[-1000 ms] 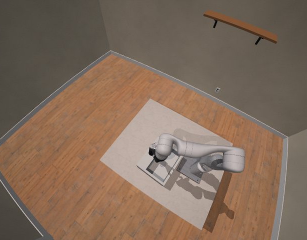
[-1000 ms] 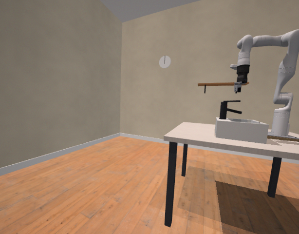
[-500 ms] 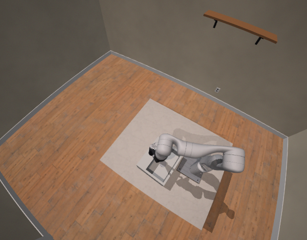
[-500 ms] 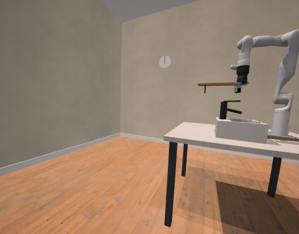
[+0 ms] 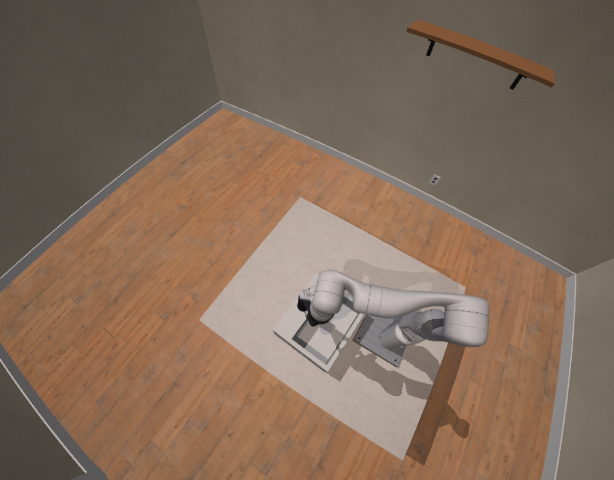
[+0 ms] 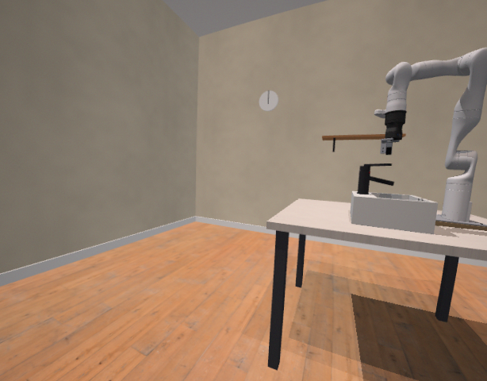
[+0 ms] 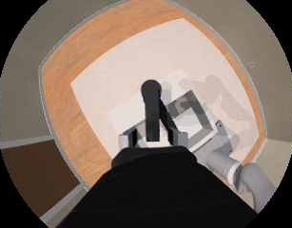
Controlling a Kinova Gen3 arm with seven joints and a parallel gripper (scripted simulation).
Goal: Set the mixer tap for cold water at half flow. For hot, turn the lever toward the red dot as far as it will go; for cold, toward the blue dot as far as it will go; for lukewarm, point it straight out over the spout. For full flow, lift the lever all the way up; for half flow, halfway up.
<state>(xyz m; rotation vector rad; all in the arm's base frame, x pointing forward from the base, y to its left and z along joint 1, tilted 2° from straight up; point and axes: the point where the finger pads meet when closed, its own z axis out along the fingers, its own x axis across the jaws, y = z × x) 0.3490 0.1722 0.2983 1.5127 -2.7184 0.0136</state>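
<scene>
My gripper is now 3 cm short of the lever, 2 cm to the left of it and 7 cm above it. Also, from my hand: white sink basin: 4 cm behind, 4 cm to the right, 30 cm below.
</scene>
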